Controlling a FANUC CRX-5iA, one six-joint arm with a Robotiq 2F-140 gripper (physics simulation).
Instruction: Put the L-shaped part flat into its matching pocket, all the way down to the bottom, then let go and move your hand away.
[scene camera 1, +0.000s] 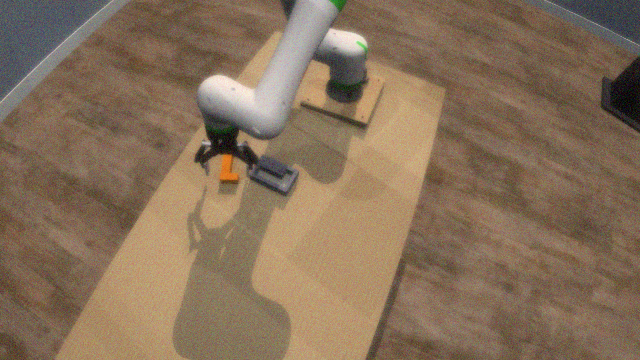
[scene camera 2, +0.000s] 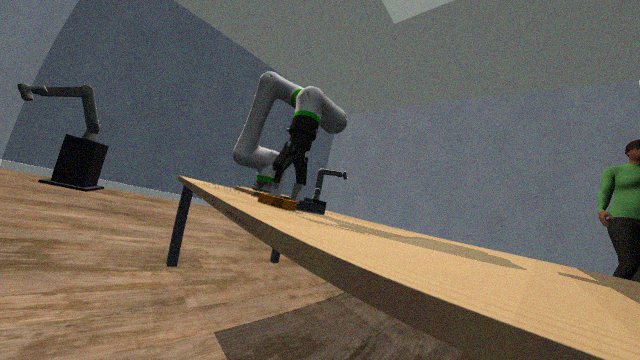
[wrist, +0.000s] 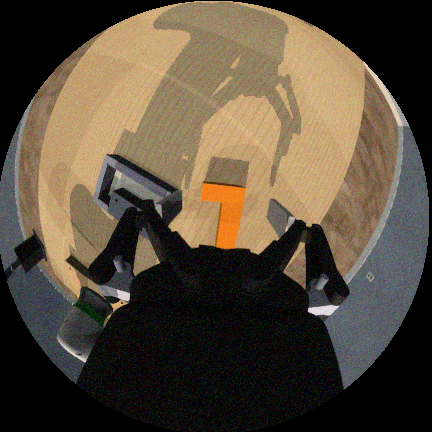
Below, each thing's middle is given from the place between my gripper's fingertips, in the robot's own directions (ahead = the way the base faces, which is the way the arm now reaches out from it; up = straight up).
Now: the orange L-shaped part (wrist: 230, 196) 2 cm behind my hand, 1 cm to the right of it and 1 cm below it. Also, from my hand: grey pocket block (scene camera 1: 279, 177) (13 cm to the left, 9 cm behind, 1 cm below).
